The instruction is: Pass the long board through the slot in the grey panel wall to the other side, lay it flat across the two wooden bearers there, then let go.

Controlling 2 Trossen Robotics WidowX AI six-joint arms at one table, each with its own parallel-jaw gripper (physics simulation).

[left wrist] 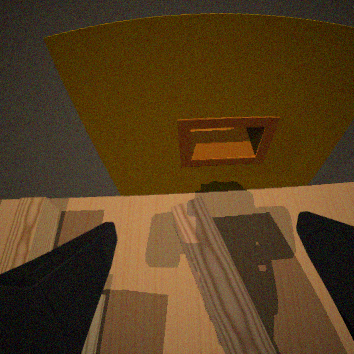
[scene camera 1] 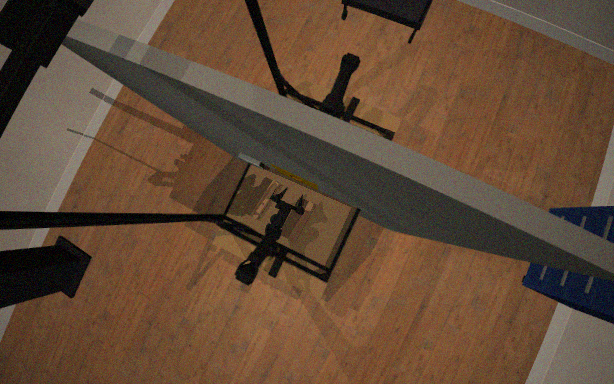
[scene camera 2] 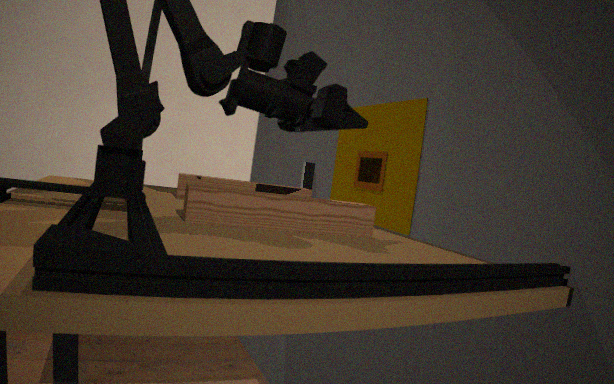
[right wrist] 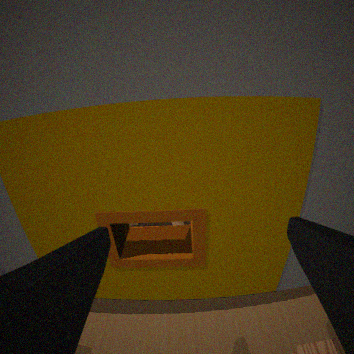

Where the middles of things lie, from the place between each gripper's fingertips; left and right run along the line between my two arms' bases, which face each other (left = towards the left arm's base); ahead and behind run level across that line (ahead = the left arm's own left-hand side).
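Labels:
The orange-framed slot (scene camera 2: 370, 168) is 30 mm behind my left hand, and I see that it is also 70 mm below that hand and 140 mm to the right of it.
From my right hand, the slot is 4 cm behind, 7 cm below and 10 cm to the left.

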